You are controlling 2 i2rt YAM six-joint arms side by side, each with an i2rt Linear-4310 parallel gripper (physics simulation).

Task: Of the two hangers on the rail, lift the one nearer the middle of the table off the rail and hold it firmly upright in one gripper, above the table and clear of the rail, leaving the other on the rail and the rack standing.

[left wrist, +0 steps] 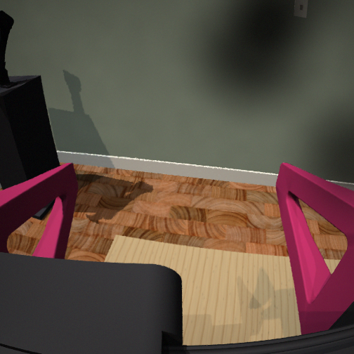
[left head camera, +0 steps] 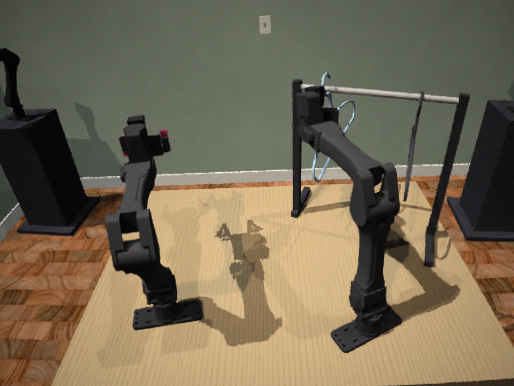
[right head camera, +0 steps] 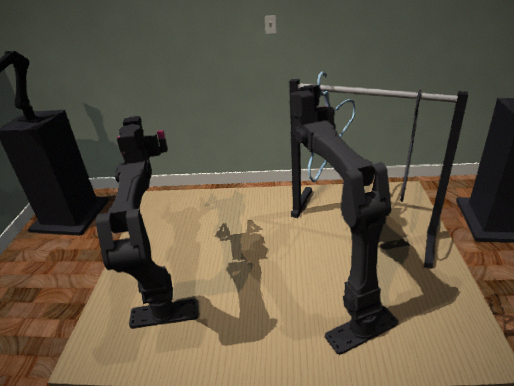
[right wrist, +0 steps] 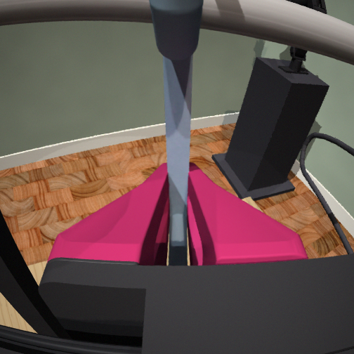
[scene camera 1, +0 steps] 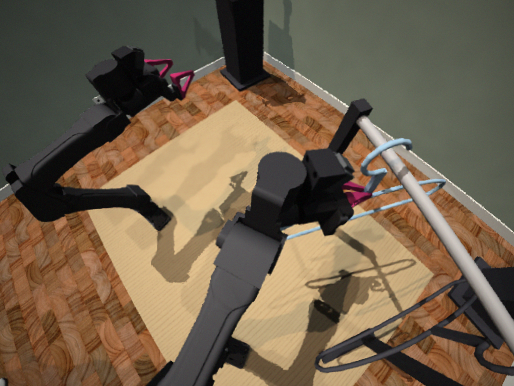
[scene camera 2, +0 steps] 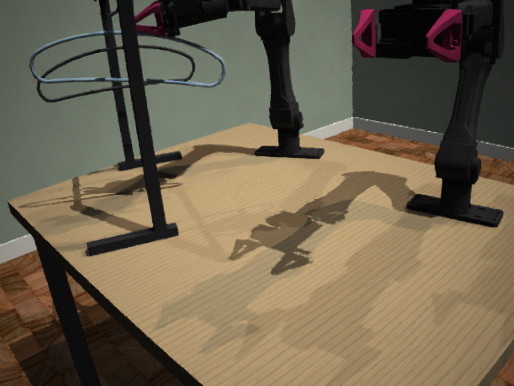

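A light blue hanger [left head camera: 353, 116] [scene camera 1: 385, 146] [scene camera 2: 75, 80] is upright in my right gripper [scene camera 1: 361, 194] [right wrist: 178, 190], which is shut on its neck. Its hook reaches over the rail [left head camera: 380, 93] [scene camera 1: 440, 215], with the hook's top above it; I cannot tell whether they touch. A dark hanger [left head camera: 413, 145] [scene camera 1: 340, 370] [right wrist: 325, 205] hangs on the rail farther right in the left head camera. The rack [left head camera: 297, 150] [scene camera 2: 142, 125] stands upright. My left gripper [scene camera 1: 172, 75] [scene camera 2: 400, 35] [left wrist: 176, 174] is open and empty, high at the left, away from the rack.
Black pedestals stand beyond the table [left head camera: 225, 365] at the left [left head camera: 37, 170] and right [left head camera: 495, 175] in the left head camera. The rack's near left post rises close beside my right gripper. A green wall is behind.
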